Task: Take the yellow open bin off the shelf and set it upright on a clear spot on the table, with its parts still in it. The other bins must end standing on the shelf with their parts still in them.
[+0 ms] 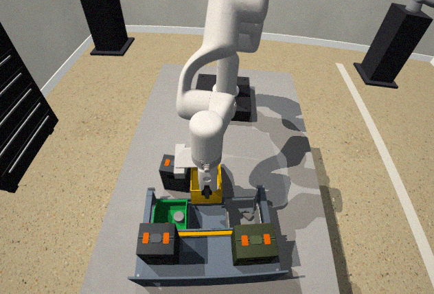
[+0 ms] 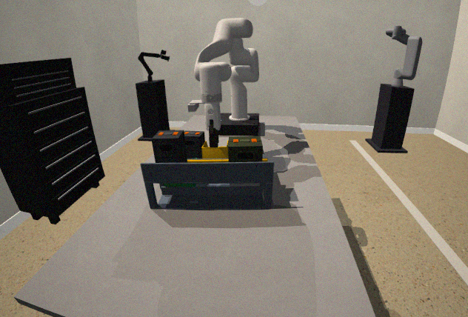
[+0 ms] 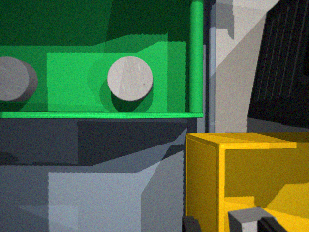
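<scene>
The yellow open bin is 80 mm behind my hand, 10 mm to the right of it and 80 mm below it. Round my hand: grey shelf 110 mm ahead, 10 mm to the left, 60 mm below; yellow bar 140 mm ahead, 20 mm to the left, 20 mm below; grey bin 70 mm ahead, 120 mm to the left, 90 mm below.
</scene>
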